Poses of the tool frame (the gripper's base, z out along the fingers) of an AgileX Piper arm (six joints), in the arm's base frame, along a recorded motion.
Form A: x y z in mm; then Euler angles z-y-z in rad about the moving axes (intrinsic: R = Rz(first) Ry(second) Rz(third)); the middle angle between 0 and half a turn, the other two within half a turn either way.
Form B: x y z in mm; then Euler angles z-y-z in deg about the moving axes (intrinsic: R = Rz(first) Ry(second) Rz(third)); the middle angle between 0 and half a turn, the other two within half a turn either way. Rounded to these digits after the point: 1 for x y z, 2 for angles.
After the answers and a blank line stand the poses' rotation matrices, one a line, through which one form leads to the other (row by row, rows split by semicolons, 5 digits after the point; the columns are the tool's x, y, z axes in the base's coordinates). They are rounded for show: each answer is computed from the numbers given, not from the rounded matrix.
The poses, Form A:
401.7 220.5 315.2 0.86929 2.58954 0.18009
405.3 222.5 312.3 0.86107 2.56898 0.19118
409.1 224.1 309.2 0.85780 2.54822 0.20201
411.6 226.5 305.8 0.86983 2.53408 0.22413
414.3 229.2 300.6 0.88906 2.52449 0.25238
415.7 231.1 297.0 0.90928 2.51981 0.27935
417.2 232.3 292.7 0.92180 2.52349 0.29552
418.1 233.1 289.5 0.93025 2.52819 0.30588
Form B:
401.7 220.5 315.2 49.81 148.37 10.32
405.3 222.5 312.3 49.34 147.19 10.95
409.1 224.1 309.2 49.15 146.00 11.57
411.6 226.5 305.8 49.84 145.19 12.84
414.3 229.2 300.6 50.94 144.64 14.46
415.7 231.1 297.0 52.10 144.37 16.01
417.2 232.3 292.7 52.82 144.59 16.93
418.1 233.1 289.5 53.30 144.85 17.53

-0.67744 -0.65309 0.33845; -0.52428 0.75143 0.40060; -0.51595 0.09394 -0.85145
-0.68184 -0.64065 0.35307; -0.50211 0.76090 0.41100; -0.53196 0.10296 -0.84049
-0.68303 -0.63222 0.36575; -0.48311 0.76662 0.42295; -0.54779 0.11219 -0.82906
-0.68616 -0.62741 0.36816; -0.46844 0.76829 0.43624; -0.55655 0.12687 -0.82107
-0.69153 -0.62355 0.36465; -0.45585 0.76831 0.44933; -0.56034 0.14450 -0.81556
-0.69755 -0.62079 0.35783; -0.44713 0.76735 0.45962; -0.55990 0.16061 -0.81284
-0.70324 -0.61870 0.35024; -0.44512 0.76728 0.46167; -0.55437 0.16877 -0.81498
-0.70744 -0.61740 0.34403; -0.44520 0.76732 0.46154; -0.54893 0.17335 -0.81769

